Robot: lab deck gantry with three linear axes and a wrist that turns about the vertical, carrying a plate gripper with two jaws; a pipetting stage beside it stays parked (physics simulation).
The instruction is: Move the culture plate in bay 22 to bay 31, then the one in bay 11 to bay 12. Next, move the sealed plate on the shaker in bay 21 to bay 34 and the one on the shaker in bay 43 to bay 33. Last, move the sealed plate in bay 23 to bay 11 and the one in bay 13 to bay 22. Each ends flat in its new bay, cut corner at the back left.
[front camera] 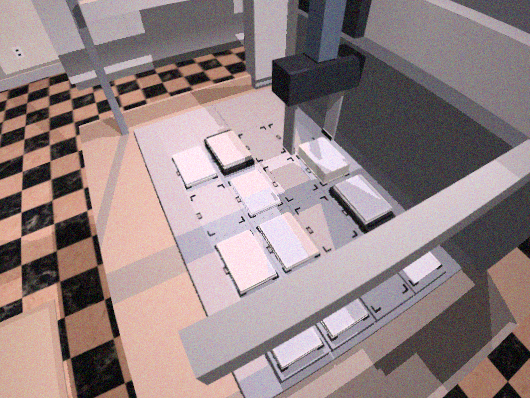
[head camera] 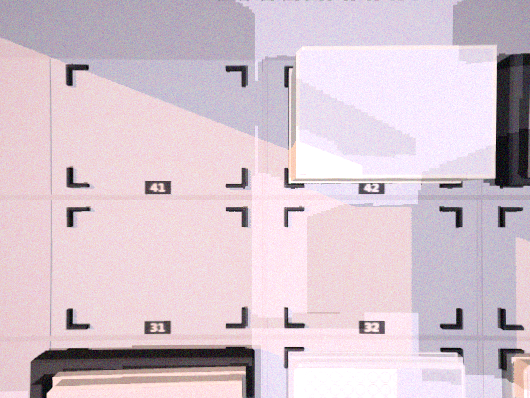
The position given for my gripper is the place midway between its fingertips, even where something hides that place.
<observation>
In view: my gripper [front camera: 308, 142], a wall [front camera: 422, 134], a bay 12 [front camera: 220, 213], a bay 31 [head camera: 123, 262] and a bay 34 [front camera: 388, 295].
The bay 31 also shows in the front camera view [front camera: 263, 144].
</observation>
